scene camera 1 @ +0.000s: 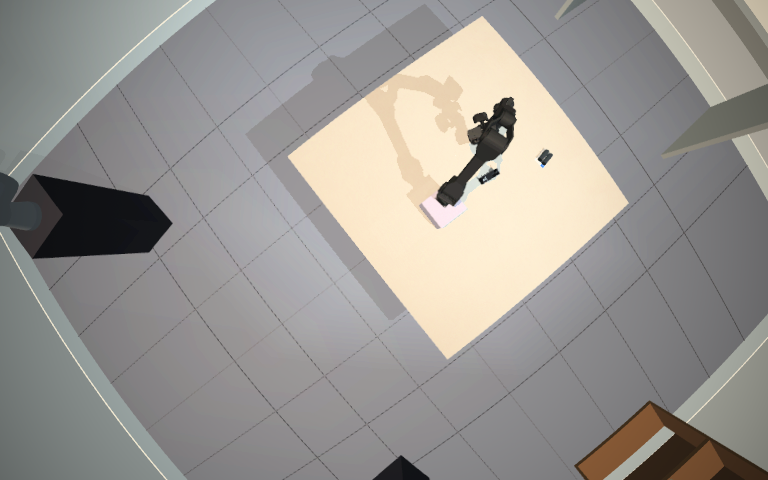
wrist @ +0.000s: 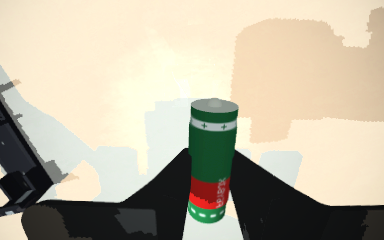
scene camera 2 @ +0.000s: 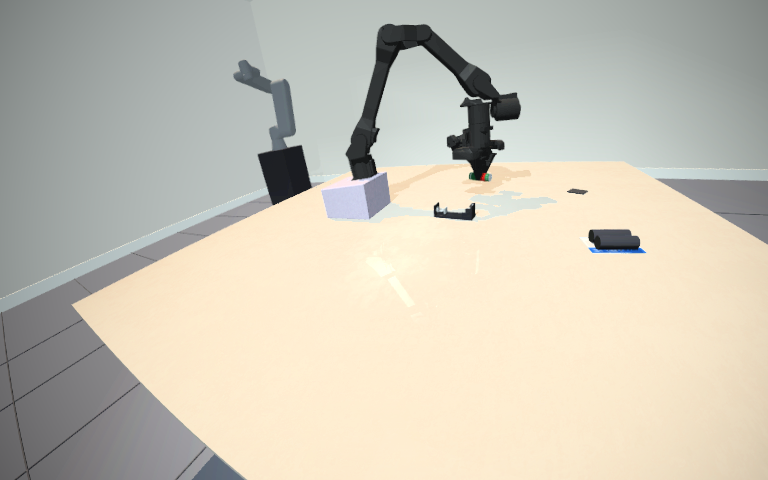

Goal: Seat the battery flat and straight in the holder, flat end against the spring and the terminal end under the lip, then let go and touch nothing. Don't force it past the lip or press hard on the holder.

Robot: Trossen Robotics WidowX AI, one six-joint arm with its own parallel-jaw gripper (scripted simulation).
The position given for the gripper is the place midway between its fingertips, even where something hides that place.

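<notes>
The gripper point(scene camera 2: 480, 179) is visible in the scene, and the wrist view shows the gripper point(wrist: 208, 155) as well.
</notes>
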